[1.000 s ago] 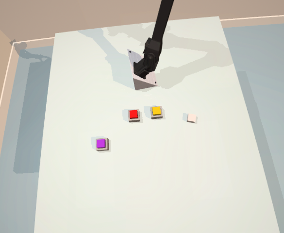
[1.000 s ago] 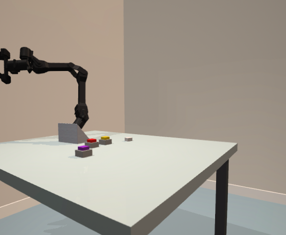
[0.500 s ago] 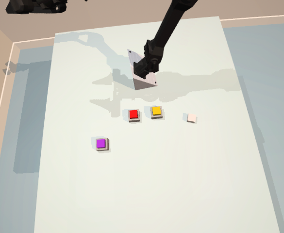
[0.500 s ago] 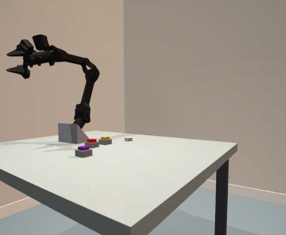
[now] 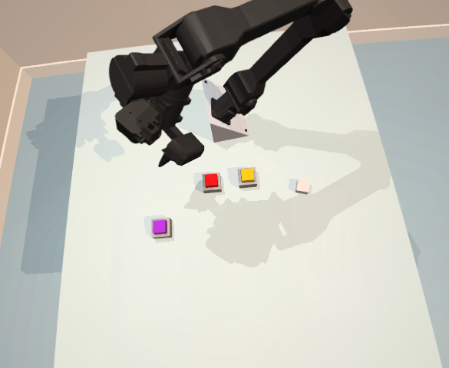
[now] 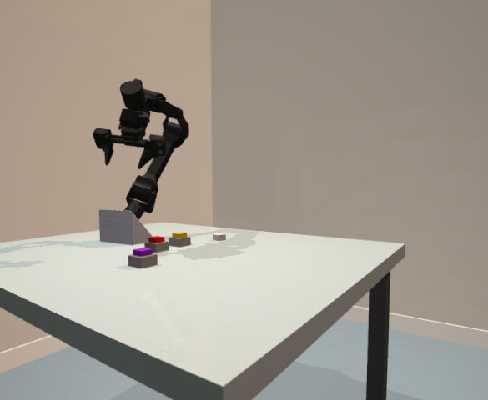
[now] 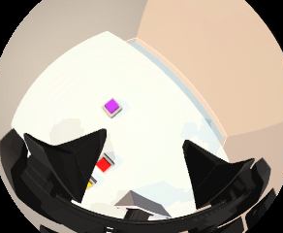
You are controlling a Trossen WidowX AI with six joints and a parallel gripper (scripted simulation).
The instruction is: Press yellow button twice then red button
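Now: the yellow button 10 mm behind my gripper tip, 200 mm to the left of it and 200 mm below it. Round my gripper tip: white block 30 mm ahead, 350 mm to the left, 230 mm below; red button 110 mm to the left, 200 mm below; purple button 110 mm ahead, 30 mm to the right, 200 mm below.
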